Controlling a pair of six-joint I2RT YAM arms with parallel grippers.
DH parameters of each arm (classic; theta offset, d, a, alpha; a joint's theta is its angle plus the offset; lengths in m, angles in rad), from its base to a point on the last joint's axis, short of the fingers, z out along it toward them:
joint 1: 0 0.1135 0.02 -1.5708
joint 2: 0 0 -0.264 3.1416
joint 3: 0.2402 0 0.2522 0
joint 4: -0.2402 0 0.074 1.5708
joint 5: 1.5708 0 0 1.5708
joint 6: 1.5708 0.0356 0 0
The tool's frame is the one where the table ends.
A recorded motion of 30 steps. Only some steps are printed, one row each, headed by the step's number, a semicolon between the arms.
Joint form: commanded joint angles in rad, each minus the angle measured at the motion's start. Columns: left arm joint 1, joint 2, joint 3, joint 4, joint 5, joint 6; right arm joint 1, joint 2, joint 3, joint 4, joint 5, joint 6.
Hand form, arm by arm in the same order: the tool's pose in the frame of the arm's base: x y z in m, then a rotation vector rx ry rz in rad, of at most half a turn. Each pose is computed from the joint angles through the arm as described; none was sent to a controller.
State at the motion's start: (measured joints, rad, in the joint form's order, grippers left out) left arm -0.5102 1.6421 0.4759 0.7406 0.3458 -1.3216; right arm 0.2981 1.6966 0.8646 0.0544 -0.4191 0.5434
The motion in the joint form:
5: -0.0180 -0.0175 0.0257 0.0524 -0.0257 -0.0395; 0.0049 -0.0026 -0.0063 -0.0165 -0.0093 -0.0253
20: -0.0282 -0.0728 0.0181 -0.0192 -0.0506 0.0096; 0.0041 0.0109 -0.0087 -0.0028 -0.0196 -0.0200
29: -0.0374 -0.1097 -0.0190 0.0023 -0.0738 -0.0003; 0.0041 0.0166 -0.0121 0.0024 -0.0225 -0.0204
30: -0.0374 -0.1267 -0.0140 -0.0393 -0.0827 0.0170; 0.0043 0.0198 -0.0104 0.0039 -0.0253 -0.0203
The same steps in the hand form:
5: 0.2503 -0.1590 0.1474 -0.6604 2.1227 -1.4875; 0.3158 0.1142 0.1579 0.0474 2.4618 0.8876
20: 0.2439 -0.1577 0.1531 -0.6236 2.1397 -1.4318; 0.3168 0.1146 0.1541 0.0503 2.4654 0.9012
29: 0.2353 -0.1547 0.1549 -0.6302 2.1122 -1.4359; 0.3166 0.1146 0.1517 0.0497 2.4695 0.9037
30: 0.2346 -0.1539 0.1565 -0.6264 2.1268 -1.4071; 0.3171 0.1149 0.1513 0.0481 2.4697 0.9072

